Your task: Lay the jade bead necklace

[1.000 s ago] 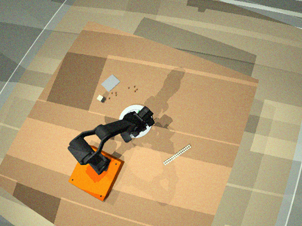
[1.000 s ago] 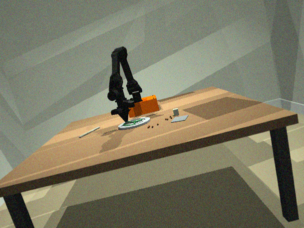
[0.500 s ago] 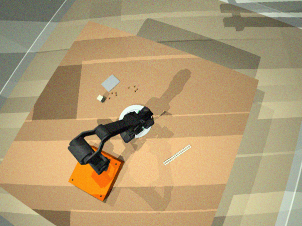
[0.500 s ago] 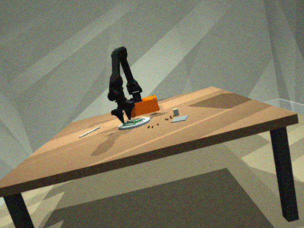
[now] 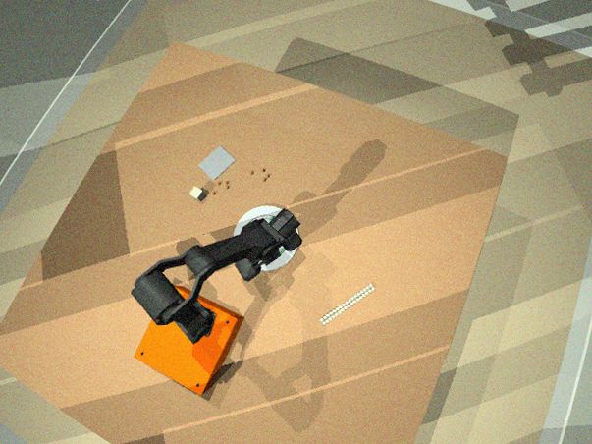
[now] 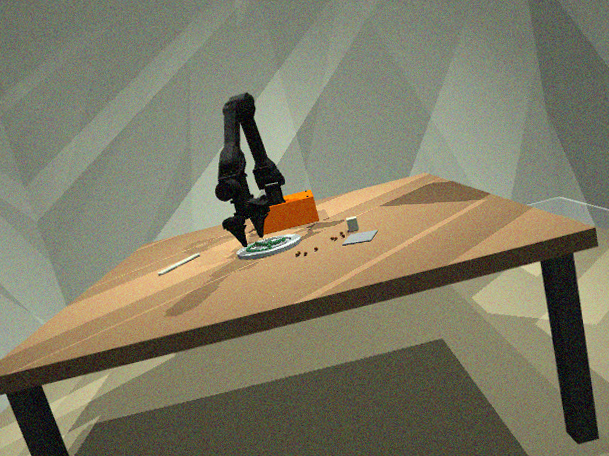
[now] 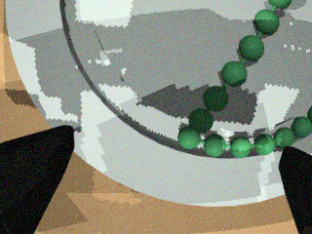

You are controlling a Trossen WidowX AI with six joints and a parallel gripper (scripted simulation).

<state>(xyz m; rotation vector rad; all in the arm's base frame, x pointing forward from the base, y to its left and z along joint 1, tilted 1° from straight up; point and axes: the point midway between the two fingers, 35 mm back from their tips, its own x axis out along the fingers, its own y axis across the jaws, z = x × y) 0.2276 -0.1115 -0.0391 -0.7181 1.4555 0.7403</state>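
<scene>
My gripper tip is 5 cm short of the round bead board, 4 cm to the right of it and 1 cm above it. The rest, counted from my gripper tip: grey flat plate 29 cm to the left, 24 cm ahead, 2 cm below; small white cube 30 cm to the left, 12 cm ahead.
</scene>
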